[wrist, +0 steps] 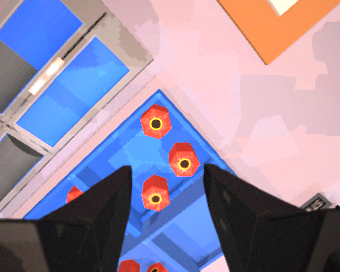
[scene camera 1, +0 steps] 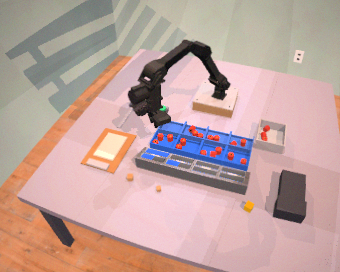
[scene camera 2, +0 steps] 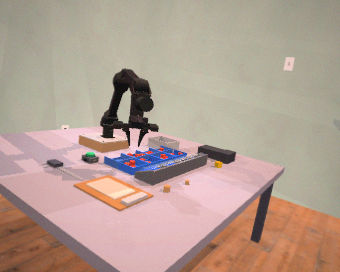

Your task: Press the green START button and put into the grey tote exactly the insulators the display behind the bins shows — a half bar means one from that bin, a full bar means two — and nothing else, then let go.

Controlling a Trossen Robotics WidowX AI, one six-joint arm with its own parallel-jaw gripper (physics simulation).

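Note:
My gripper is open and empty above the left end of the blue bins. In the wrist view the corner bin holds three red insulators; the lowest shows between the fingers. The fingertips are hidden in scene camera 1. The dark grey display shows blue bars near its left end. The green button is beyond the bins' left end. The grey tote holds a few red insulators.
A black box lies at the right. A yellow cube and two small orange cubes lie in front of the display. An orange board lies left of the bins.

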